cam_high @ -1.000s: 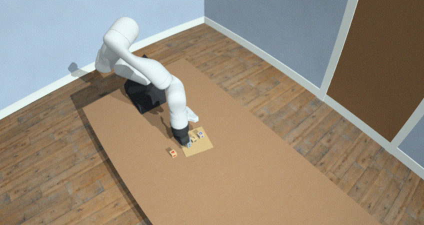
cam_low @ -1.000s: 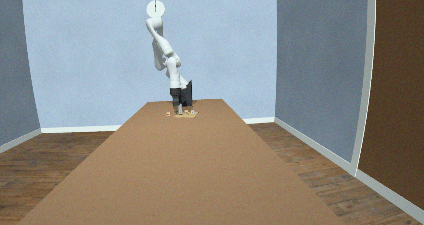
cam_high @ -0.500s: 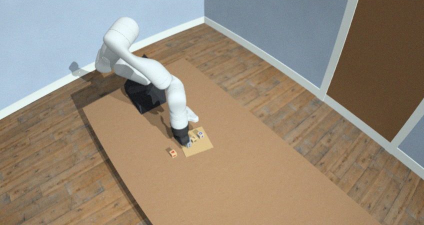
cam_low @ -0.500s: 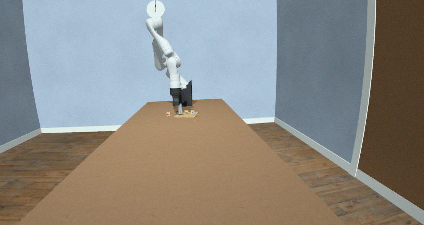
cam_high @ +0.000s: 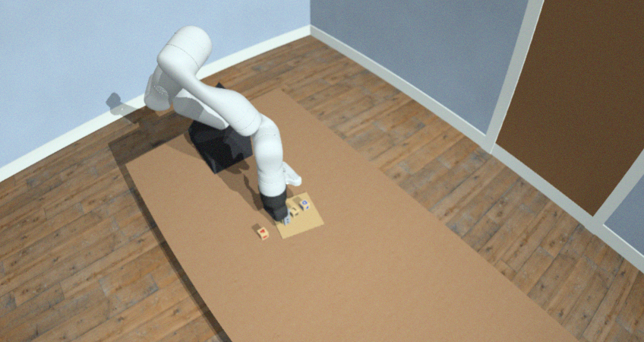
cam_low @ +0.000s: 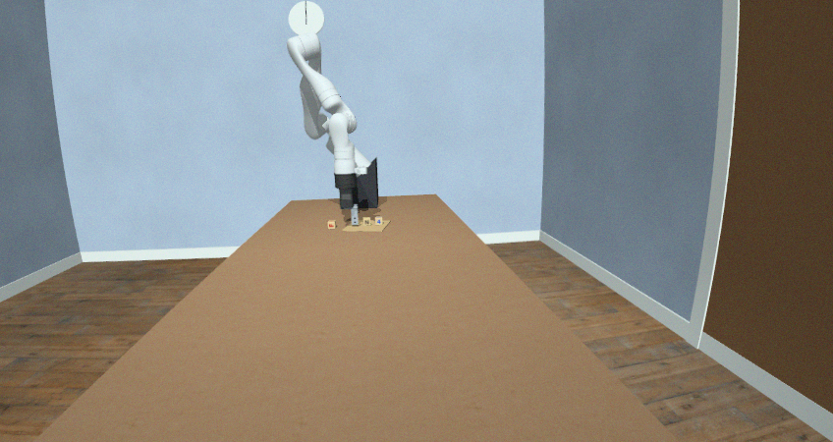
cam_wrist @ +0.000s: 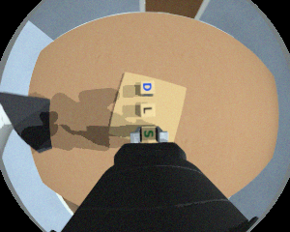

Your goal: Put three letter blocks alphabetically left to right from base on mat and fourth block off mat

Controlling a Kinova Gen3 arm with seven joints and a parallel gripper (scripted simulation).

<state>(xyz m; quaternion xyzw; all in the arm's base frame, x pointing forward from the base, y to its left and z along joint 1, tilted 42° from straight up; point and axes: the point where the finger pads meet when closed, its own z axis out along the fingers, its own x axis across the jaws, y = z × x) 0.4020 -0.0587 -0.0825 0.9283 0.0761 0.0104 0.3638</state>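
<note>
The tan mat is 40 mm to the left of my hand, 30 mm below it and 10 mm behind it.
</note>
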